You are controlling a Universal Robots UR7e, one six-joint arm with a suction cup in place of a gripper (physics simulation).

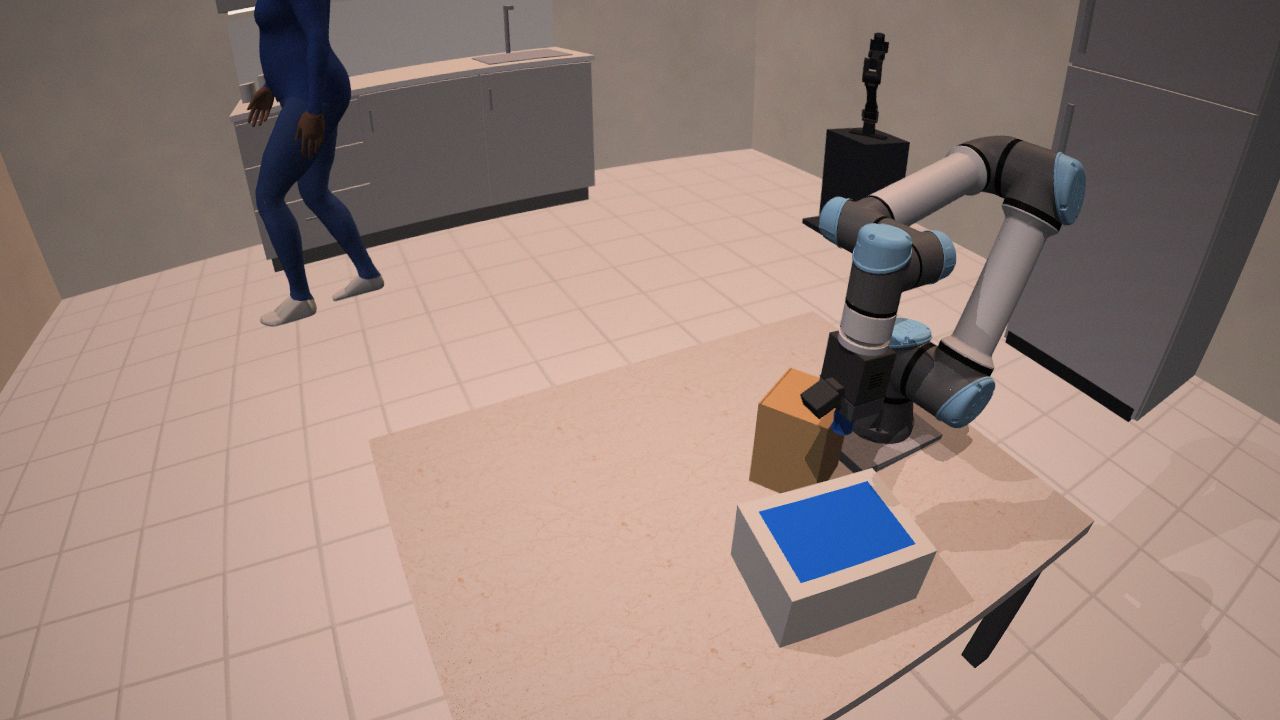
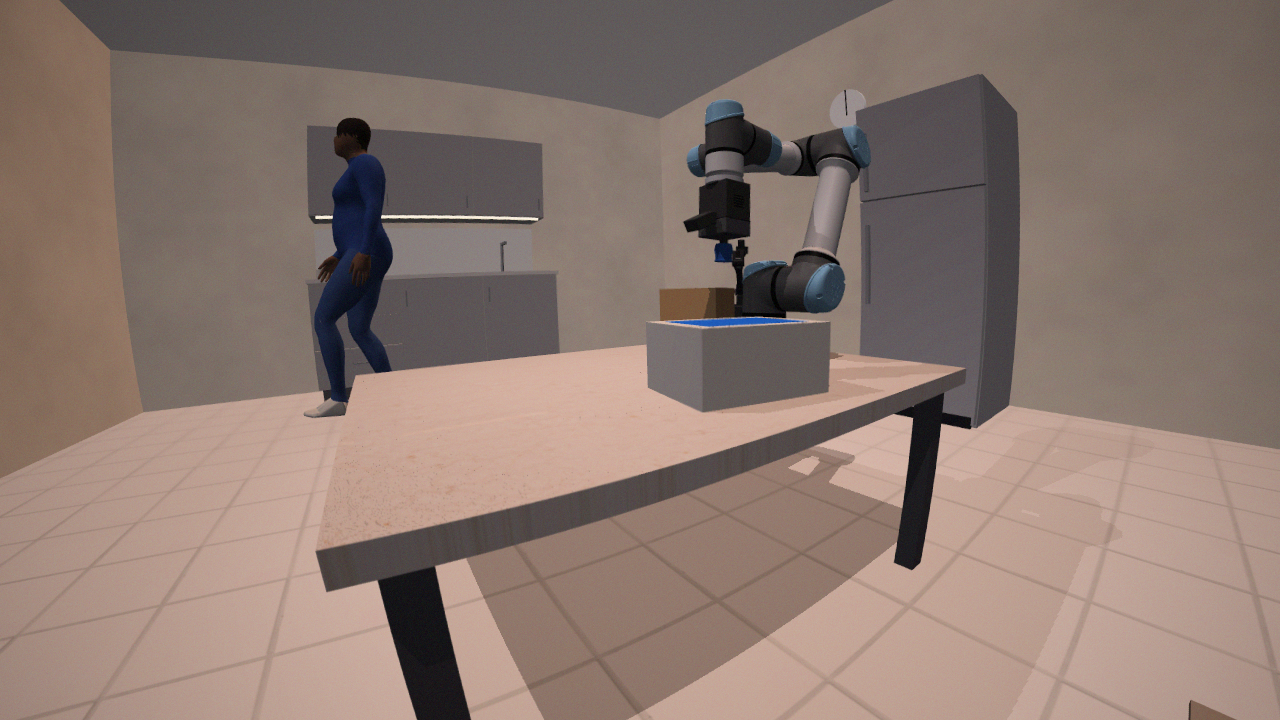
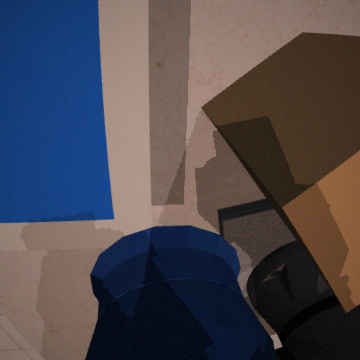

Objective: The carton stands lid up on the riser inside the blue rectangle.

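Seen in the pictures: hand, its tool point: (image 1: 841, 427) (image 2: 723, 261) (image 3: 166, 282); arm's base, origin of its link: (image 1: 878, 421) (image 3: 293, 273).
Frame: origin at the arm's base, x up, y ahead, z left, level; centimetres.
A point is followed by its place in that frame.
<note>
The orange-brown carton (image 1: 792, 447) {x 9.8, y 29.0, z 7.5 cm} (image 2: 696, 302) {x 13.3, y 28.3, z 8.7 cm} (image 3: 295, 115) {x 10.6, y 28.3, z 8.8 cm} stands upright on the table between the riser and the arm's base, turned at an angle to the riser. I cannot tell which of its faces is the lid. The light grey riser (image 1: 854, 595) {x 6.4, y 36.5, z 36.8 cm} (image 2: 765, 367) {x 3.9, y 36.3, z 36.8 cm} (image 3: 127, 125) {x 10.4, y 28.9, z 18.8 cm} bears the blue rectangle (image 1: 836, 531) {x 10.4, y 34.2, z 27.5 cm} (image 2: 738, 321) {x 10.4, y 33.7, z 27.7 cm} (image 3: 50, 110) {x 10.4, y 30.5, z 22.9 cm} on its top, with no carton on it. My blue suction cup (image 1: 842, 424) (image 2: 722, 254) (image 3: 167, 245) points down and holds nothing. It hangs higher than the carton's top, to one side of it, clear of carton and riser.
The table (image 1: 554, 501) {x -1.7, y 67.3, z -8.5 cm} (image 2: 501, 420) {x -1.6, y 73.2, z 22.8 cm} carries the riser, the carton and the arm's base plate (image 1: 914, 445) {x -0.1, y -2.0, z 9.7 cm}. A person in blue (image 1: 299, 134) (image 2: 358, 223) stands beyond the table near the kitchen counter. A small black arm (image 1: 870, 85) on a pedestal and a tall fridge (image 1: 1154, 179) (image 2: 921, 268) stand behind.
</note>
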